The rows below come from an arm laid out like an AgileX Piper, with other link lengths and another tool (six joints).
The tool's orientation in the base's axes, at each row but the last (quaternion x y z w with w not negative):
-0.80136, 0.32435, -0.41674, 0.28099
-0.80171, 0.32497, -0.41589, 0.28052
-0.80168, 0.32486, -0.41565, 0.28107
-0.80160, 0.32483, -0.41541, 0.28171
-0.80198, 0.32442, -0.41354, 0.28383
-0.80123, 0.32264, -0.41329, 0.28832
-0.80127, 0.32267, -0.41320, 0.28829
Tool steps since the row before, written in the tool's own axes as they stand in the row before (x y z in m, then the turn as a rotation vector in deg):
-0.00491, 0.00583, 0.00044, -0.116, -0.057, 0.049
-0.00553, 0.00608, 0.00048, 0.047, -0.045, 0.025
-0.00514, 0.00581, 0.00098, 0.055, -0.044, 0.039
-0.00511, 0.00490, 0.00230, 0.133, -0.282, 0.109
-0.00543, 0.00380, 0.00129, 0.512, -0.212, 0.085
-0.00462, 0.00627, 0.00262, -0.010, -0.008, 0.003
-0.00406, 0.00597, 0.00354, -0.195, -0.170, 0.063
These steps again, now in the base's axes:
-0.00346, 0.00010, -0.00680, 0.007, 0.132, -0.039
-0.00379, 0.00042, -0.00730, 0.055, -0.003, 0.043
-0.00312, 0.00039, -0.00716, 0.070, -0.007, 0.039
-0.00172, 0.00119, -0.00714, 0.232, 0.097, 0.214
-0.00242, 0.00195, -0.00599, 0.362, -0.238, 0.356
-0.00160, 0.00008, -0.00806, 0.000, 0.013, 0.000
-0.00049, 0.00002, -0.00803, 0.013, 0.266, 0.000

